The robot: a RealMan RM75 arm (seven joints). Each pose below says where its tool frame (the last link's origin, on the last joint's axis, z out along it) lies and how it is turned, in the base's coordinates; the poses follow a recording.
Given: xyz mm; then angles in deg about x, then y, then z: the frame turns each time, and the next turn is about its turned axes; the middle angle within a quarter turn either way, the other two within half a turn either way.
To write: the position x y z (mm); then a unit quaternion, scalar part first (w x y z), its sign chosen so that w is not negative. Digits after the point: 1 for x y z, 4 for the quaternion.
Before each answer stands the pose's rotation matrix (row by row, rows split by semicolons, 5 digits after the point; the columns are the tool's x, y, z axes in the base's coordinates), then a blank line. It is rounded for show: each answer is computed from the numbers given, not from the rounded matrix.
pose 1, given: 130.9, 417.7, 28.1, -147.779, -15.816, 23.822
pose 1, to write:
0.88017 -0.38861 -0.27255; -0.20876 -0.83262 0.51300; -0.42628 -0.39463 -0.81397

130.9, 417.7, 28.1, 0.2417, -0.9390, 0.1590, 0.1861
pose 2, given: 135.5, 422.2, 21.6, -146.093, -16.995, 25.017
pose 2, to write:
0.86661 -0.40442 -0.29229; -0.20322 -0.82103 0.53349; -0.45573 -0.40293 -0.79370

135.5, 422.2, 21.6, 0.2509, -0.9329, 0.1628, 0.2005
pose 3, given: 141.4, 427.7, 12.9, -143.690, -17.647, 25.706
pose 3, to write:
0.85863 -0.41334 -0.30315; -0.18778 -0.80394 0.56429; -0.47696 -0.42759 -0.76790

141.4, 427.7, 12.9, 0.2678, -0.9261, 0.1623, 0.2106
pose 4, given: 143.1, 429.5, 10.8, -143.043, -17.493, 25.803
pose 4, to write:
0.85866 -0.41515 -0.30059; -0.18512 -0.79808 0.57341; -0.47794 -0.43672 -0.76213

143.1, 429.5, 10.8, 0.2732, -0.9245, 0.1623, 0.2105
